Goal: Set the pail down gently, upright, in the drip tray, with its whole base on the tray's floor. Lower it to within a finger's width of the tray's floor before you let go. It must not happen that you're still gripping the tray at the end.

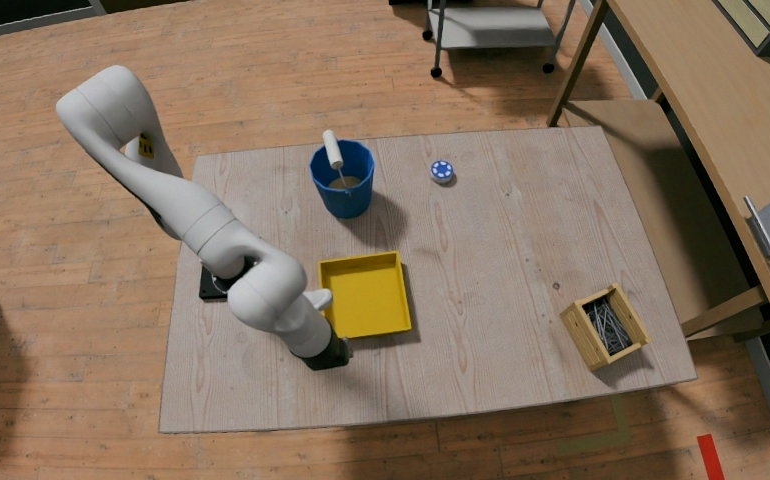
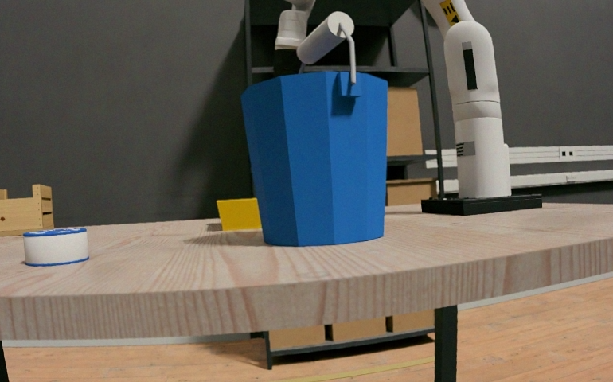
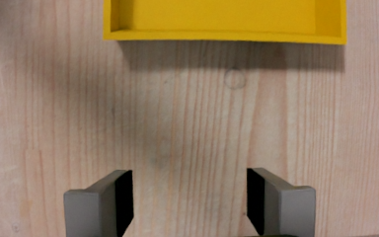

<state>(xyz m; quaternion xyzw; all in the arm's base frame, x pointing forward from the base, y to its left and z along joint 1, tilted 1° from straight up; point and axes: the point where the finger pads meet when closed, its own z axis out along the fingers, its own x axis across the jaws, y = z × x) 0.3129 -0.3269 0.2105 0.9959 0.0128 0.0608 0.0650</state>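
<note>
Right now the pail handle is 51 cm to the left of my hand, 3 cm below it and 3 cm ahead of it. Also, from my hand: blue pail: 51 cm to the left, 9 cm below, 4 cm ahead; then yellow drip tray: 22 cm below, 19 cm to the left, 6 cm ahead.
</note>
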